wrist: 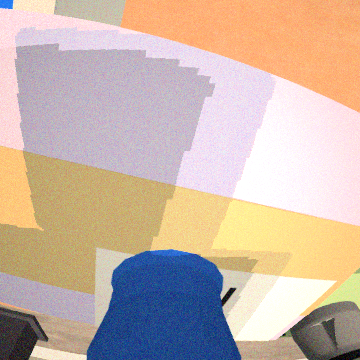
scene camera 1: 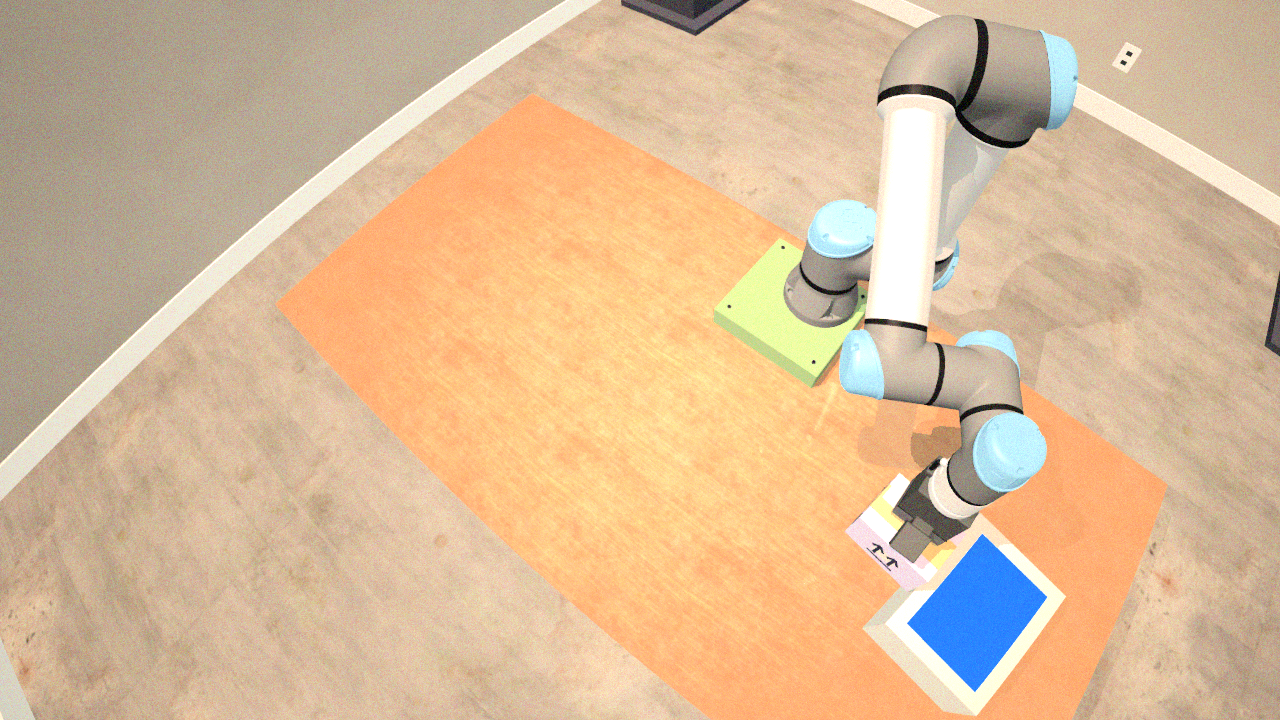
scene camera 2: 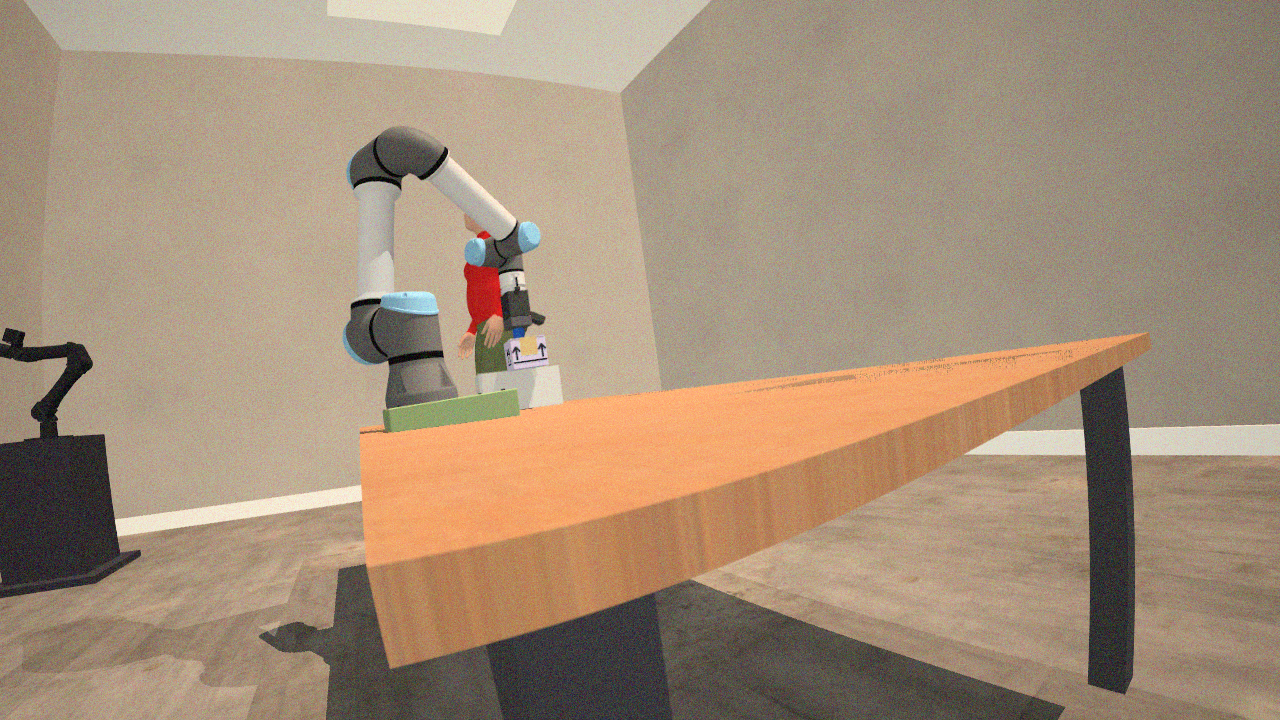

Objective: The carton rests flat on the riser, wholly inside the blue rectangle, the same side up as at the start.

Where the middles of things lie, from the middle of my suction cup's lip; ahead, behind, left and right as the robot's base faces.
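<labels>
Relative to the carton (scene camera 1: 872, 530), my suction cup is 10 mm to the right of it, 10 mm short of it and 50 mm above it. The riser (scene camera 1: 958, 637), counted from my suction cup: 180 mm to the left, 30 mm ahead, 150 mm below.
</labels>
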